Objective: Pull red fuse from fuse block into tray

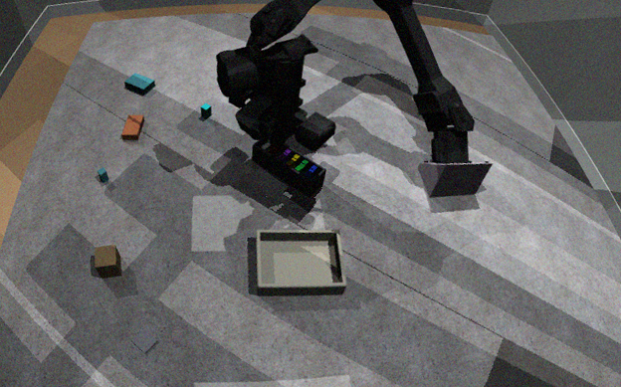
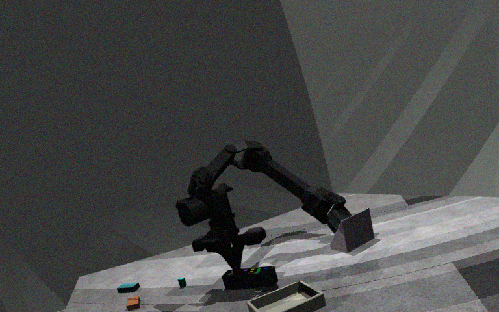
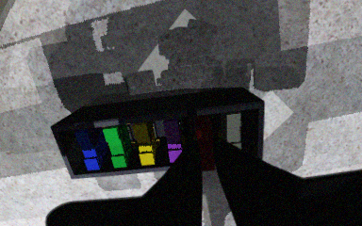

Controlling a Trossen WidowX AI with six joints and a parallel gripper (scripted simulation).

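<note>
Now: the purple fuse 1 cm behind my gripper tip, 1 cm to the left of it and 2 cm below it. Round my gripper tip: red fuse 1 cm below; then yellow fuse 3 cm behind, 2 cm to the left, 2 cm below; then green fuse 4 cm behind, 4 cm to the left, 2 cm below.
</note>
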